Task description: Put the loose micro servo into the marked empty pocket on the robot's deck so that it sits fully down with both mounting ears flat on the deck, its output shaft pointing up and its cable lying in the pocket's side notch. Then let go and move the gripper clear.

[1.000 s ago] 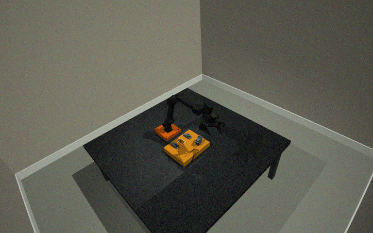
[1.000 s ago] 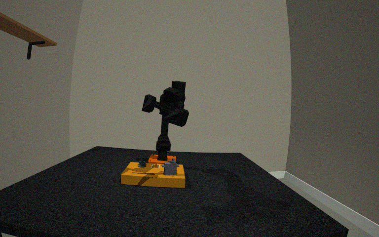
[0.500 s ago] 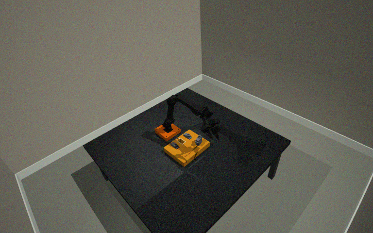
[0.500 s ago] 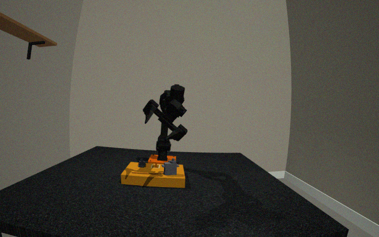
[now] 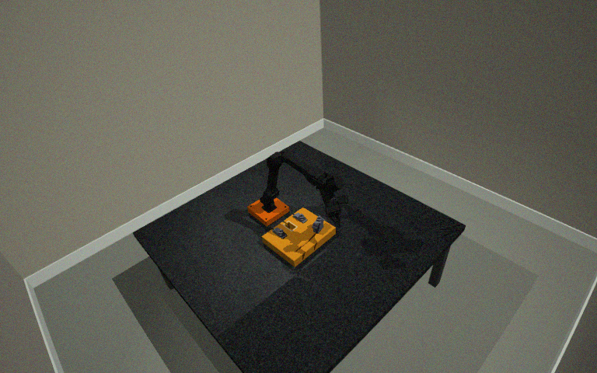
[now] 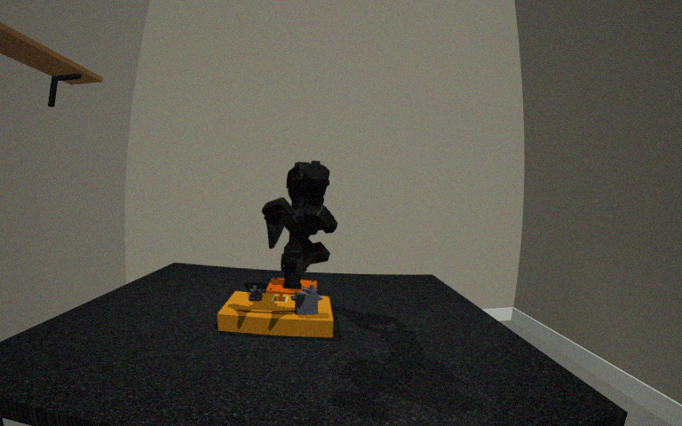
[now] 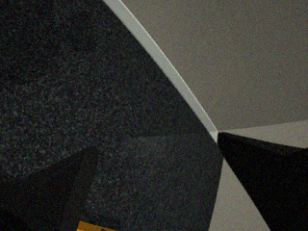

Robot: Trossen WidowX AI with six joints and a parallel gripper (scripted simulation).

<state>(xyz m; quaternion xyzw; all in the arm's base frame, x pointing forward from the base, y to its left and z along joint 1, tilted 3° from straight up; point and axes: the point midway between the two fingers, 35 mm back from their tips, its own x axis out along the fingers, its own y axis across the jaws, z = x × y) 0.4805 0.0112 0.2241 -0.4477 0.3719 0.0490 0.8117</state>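
The orange robot deck is 200 mm behind my gripper tip, 30 mm to the right of it and 190 mm below it.
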